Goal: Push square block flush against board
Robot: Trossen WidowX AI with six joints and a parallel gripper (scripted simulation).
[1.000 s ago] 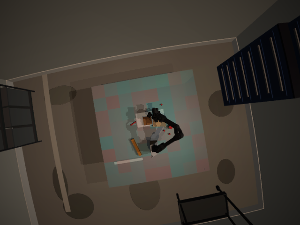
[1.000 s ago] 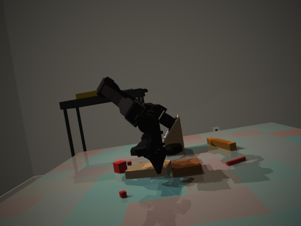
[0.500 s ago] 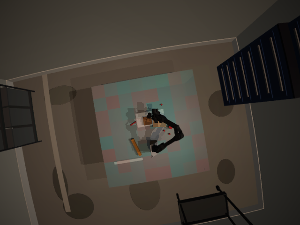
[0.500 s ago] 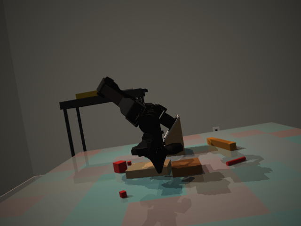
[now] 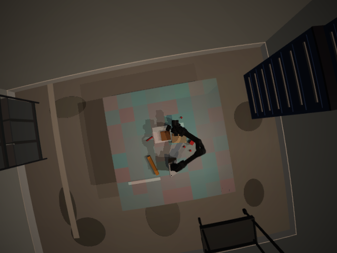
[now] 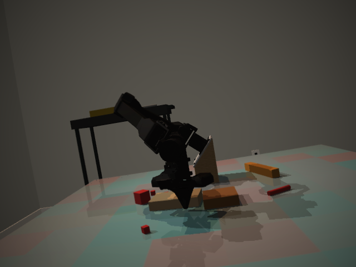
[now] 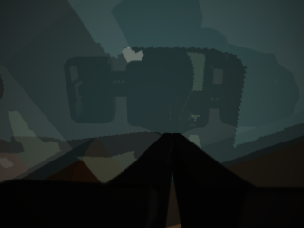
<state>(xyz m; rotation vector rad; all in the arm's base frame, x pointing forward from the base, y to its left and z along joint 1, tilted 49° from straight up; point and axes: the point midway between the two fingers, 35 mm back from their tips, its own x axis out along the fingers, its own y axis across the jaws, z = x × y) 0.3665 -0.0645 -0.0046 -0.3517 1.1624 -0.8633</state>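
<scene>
The orange-brown square block lies 100 mm to the left of my gripper tip, 50 mm behind it and 10 mm above it. From my gripper tip the other things lie so: tan board 80 mm behind, 40 mm to the right, 10 mm above; then long orange bar 370 mm behind, 250 mm to the left, 10 mm above; then big red cube 180 mm to the right, 140 mm behind, 10 mm above.
</scene>
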